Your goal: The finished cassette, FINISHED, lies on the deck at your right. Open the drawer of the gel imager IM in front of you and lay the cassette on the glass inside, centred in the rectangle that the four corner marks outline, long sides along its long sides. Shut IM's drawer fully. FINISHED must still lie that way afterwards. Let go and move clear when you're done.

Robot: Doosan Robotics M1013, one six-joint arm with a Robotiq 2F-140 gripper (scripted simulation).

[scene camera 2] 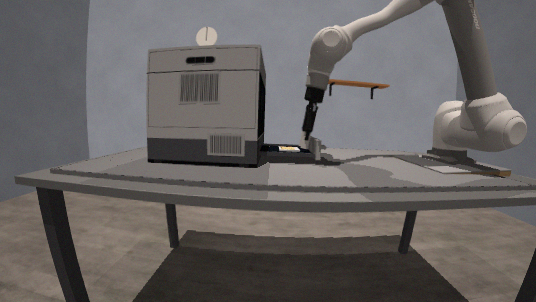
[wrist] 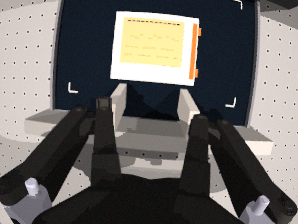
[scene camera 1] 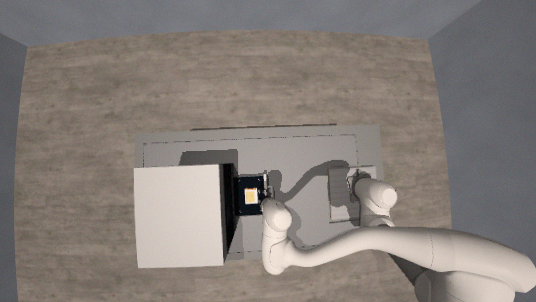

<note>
The pictures show: the gripper and a finished cassette.
The gripper shows as well in the wrist view.
</note>
